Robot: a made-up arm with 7 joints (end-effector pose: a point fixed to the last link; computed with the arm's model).
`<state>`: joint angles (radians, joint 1 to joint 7).
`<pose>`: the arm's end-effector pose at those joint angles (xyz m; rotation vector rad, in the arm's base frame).
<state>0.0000 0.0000 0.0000 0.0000 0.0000 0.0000 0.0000</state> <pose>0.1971 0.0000 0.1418 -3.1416 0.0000 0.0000</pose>
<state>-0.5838 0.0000 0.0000 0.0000 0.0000 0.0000 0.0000</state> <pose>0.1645 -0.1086 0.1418 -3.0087 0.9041 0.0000</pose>
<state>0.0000 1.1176 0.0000 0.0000 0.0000 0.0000 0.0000</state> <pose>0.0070 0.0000 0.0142 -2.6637 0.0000 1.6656</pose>
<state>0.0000 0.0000 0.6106 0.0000 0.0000 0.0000 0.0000</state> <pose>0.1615 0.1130 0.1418 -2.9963 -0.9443 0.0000</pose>
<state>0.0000 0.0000 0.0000 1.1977 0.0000 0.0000 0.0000</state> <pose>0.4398 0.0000 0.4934 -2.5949 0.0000 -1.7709</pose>
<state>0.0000 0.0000 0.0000 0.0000 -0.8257 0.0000 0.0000</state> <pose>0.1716 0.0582 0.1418 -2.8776 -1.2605 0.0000</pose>
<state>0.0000 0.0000 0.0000 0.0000 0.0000 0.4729 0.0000</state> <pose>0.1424 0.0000 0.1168 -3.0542 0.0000 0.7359</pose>
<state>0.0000 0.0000 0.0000 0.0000 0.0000 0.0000 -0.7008</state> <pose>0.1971 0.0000 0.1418 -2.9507 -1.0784 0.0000</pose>
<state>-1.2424 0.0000 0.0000 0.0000 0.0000 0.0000 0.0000</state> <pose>0.0636 -0.1866 0.1418 -2.5547 1.8284 0.0000</pose>
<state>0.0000 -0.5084 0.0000 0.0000 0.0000 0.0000 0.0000</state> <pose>0.2151 0.0000 0.2489 -3.0406 0.0000 -0.7900</pose>
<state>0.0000 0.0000 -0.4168 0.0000 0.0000 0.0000 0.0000</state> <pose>0.1802 -0.0798 0.1418 -3.0736 0.6500 0.0000</pose>
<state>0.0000 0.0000 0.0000 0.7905 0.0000 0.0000 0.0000</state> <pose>0.4080 0.0000 0.3435 -2.8994 0.0000 -1.2096</pose>
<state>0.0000 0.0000 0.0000 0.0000 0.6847 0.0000 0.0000</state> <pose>0.1792 -0.0501 0.1418 -2.9593 1.0546 0.0000</pose>
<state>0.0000 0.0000 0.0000 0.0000 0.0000 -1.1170 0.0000</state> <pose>0.2435 0.0000 0.2698 -2.6642 0.0000 -1.6648</pose>
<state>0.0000 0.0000 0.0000 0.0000 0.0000 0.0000 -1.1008</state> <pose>0.1971 0.0000 0.1418 -2.6776 -1.6431 0.0000</pose>
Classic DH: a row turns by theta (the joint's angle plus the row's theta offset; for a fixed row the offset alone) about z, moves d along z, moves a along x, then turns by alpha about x. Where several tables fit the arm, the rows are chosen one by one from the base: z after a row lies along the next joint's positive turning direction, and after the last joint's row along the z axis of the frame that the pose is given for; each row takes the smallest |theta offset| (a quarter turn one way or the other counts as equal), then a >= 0, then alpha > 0; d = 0 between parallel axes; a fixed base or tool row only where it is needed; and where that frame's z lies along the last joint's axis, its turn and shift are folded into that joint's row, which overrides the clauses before.
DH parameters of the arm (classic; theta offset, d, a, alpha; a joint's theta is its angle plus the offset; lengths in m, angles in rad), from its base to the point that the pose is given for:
joint 1: 0 0.23 0 -1.5708
joint 2: 0 0 0 1.5708
joint 3: 0 0.2654 0.0608 1.5708
joint 4: 0 0 0.0571 1.5708
joint 5: 0 0.2525 0 1.5708
joint 6: 0 0 0.0792 -1.5708
joint 7: 0 0.1011 0 0

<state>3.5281 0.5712 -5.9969 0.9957 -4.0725 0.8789 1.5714</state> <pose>-0.3159 -0.2787 0.1187 1.8639 0.0842 -0.3004</pose>
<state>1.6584 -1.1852 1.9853 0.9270 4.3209 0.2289 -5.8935</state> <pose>-0.3119 -0.1701 0.0740 -2.3682 0.6003 1.7273</pose>
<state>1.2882 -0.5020 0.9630 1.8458 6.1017 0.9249 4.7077</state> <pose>-0.3183 0.1180 0.6899 -1.0559 2.1221 1.8336</pose>
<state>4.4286 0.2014 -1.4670 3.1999 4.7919 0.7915 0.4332</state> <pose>-0.0163 -0.1106 0.8620 -0.5533 -0.2942 -1.1865</pose>
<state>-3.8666 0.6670 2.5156 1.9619 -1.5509 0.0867 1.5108</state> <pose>-0.1169 -0.1112 0.8005 0.2980 -0.8324 1.8451</pose>
